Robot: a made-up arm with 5 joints.
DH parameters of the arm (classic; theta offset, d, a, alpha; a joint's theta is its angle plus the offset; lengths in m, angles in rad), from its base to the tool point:
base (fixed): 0 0 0 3.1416
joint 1: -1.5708 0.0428 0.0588 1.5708
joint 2: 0 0.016 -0.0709 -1.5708
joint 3: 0 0.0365 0.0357 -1.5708
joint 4: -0.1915 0 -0.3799 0
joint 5: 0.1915 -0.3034 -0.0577 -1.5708
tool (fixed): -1.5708 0.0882 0 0
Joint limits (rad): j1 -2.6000..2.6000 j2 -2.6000..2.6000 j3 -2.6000..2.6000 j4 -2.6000..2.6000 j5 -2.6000..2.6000
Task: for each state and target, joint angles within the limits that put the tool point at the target. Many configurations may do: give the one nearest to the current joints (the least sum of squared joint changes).
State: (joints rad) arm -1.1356 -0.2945 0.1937 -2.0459 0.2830
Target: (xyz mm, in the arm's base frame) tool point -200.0 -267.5 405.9
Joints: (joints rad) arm -1.1145 0.1181 -0.1809 -1.4280 0.6336
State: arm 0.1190 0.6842 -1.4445 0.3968 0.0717
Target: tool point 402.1 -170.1 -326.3
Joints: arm -0.1256 -0.0319 -1.8110 0.9849 -0.3098
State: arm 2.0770 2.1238 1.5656 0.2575 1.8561
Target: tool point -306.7 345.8 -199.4
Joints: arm 1.5412 1.7994 1.5723 0.6719 1.5215
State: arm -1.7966 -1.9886 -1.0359 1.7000 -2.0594
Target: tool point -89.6 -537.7 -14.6
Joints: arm -2.4882 -2.3168 -0.8768 2.0259 -1.8098
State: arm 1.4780 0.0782 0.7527 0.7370 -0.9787
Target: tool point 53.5 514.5 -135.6
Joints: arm 1.7496 0.0349 0.8724 0.5448 -0.3029
